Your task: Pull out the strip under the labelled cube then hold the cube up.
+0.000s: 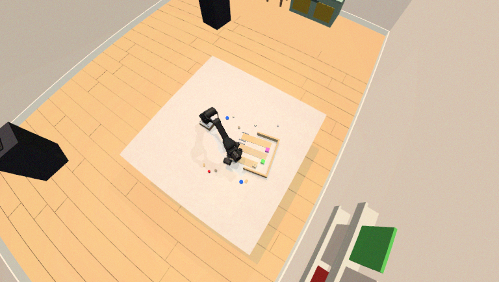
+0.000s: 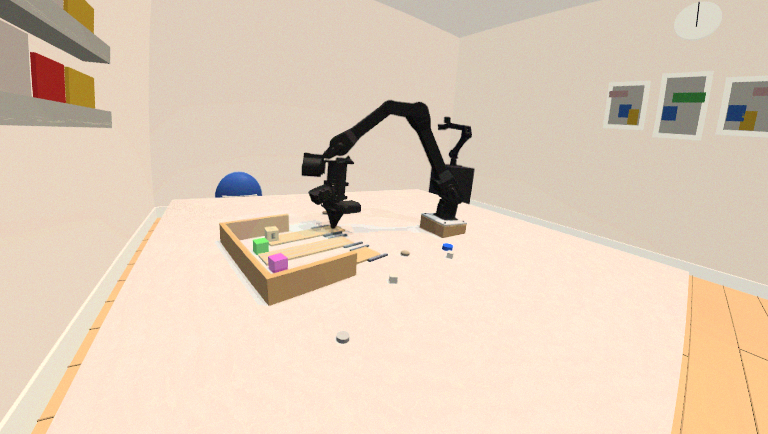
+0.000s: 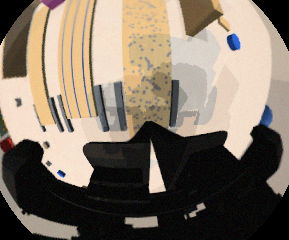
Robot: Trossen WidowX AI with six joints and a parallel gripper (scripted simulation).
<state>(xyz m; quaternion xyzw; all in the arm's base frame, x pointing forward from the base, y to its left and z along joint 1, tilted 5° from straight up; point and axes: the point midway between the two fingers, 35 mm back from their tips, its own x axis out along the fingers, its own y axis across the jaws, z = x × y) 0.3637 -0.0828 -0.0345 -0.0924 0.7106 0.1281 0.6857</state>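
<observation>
My gripper tip is now 9 cm short of the speckled strip and 3 cm to the right of it. From my gripper tip the other things lie so: labelled cube (19 cm ahead, 5 cm to the left, 1 cm above); grey disc (12 cm ahead, 45 cm to the left); red piece (5 cm behind, 21 cm to the right, 1 cm above).
</observation>
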